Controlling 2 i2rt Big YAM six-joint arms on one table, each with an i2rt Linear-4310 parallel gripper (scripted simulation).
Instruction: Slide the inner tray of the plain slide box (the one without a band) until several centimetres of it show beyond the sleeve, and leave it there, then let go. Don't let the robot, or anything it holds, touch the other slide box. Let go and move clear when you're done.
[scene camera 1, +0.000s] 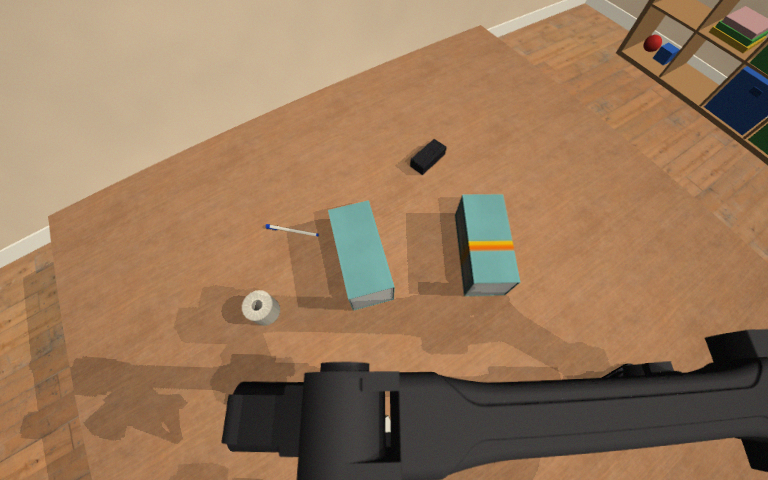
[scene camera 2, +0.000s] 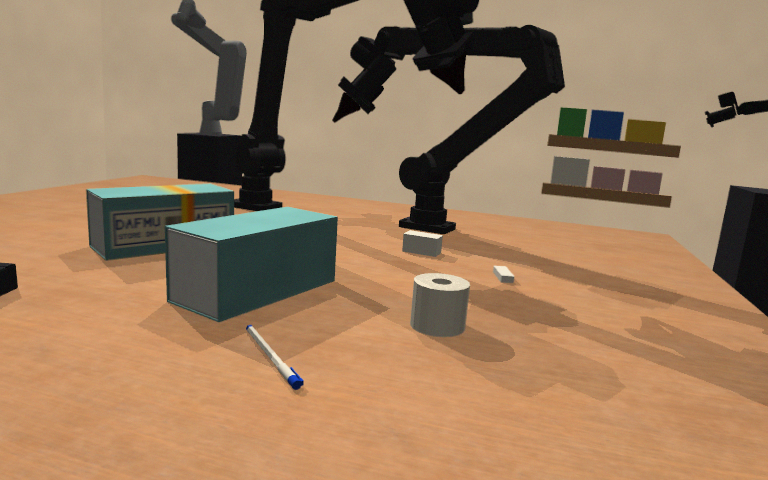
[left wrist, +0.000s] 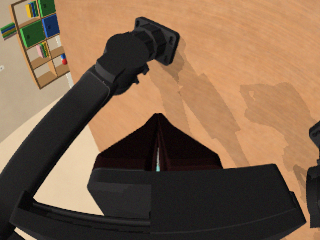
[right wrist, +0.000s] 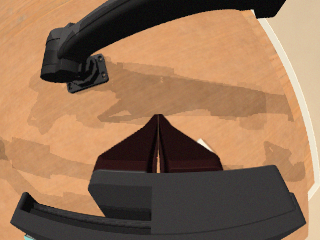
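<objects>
You can see my left gripper in scene camera 2 (333, 121). Scene camera 1 is where my left gripper is out of frame. My left gripper shows in the left wrist view (158, 120) too, but in the right wrist view it is out of frame.
</objects>
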